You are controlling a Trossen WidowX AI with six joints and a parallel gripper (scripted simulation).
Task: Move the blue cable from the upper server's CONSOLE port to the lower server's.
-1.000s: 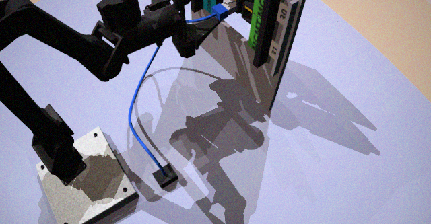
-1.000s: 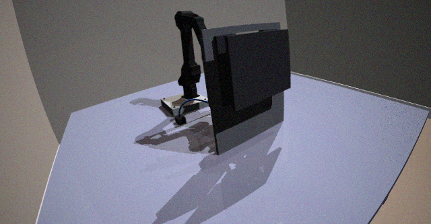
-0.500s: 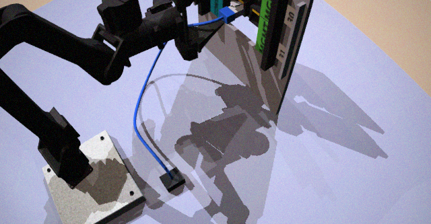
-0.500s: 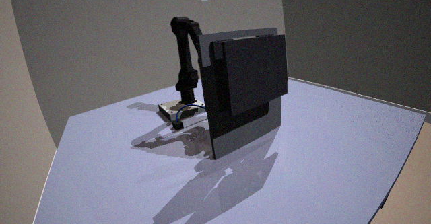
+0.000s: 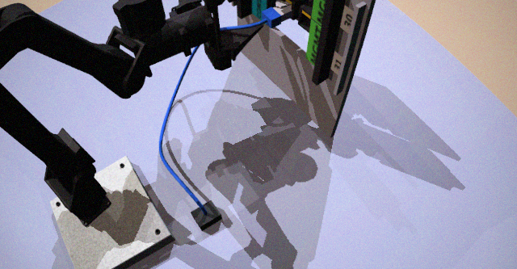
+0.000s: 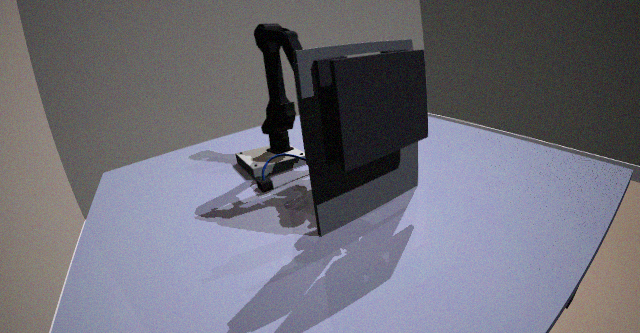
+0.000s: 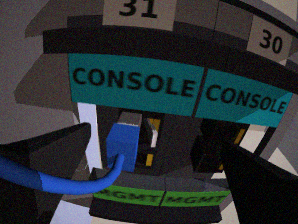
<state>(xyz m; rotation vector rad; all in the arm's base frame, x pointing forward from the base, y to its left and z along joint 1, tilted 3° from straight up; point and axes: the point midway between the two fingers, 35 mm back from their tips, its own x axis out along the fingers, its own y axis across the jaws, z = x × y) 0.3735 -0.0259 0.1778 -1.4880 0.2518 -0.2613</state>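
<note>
My gripper tip is now 3 cm short of the blue plug, 2 cm to the left of it and 1 cm above it. From my gripper tip the other things lie so: black anchor block (27 cm behind, 19 cm below, 13 cm to the right).
</note>
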